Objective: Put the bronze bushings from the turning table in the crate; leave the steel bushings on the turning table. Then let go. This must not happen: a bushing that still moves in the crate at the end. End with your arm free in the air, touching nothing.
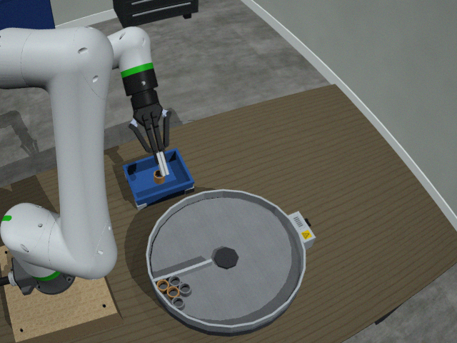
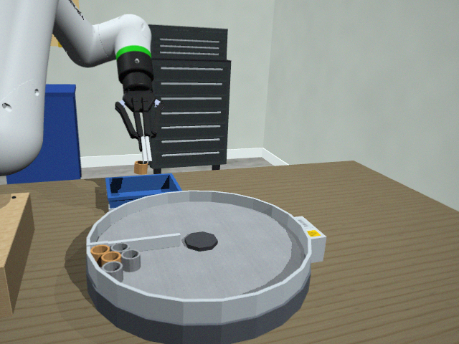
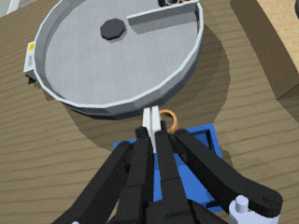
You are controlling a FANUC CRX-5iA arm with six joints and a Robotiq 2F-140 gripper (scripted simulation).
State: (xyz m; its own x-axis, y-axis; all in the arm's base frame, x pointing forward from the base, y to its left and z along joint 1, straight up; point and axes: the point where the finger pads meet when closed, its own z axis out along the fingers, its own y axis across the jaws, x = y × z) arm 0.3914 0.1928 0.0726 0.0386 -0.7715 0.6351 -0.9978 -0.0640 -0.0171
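My gripper is now 10 mm past the crate, 60 mm to the right of it and 140 mm above it. Also, from my hand: grey turning table 80 mm ahead, 280 mm to the right, 110 mm below.
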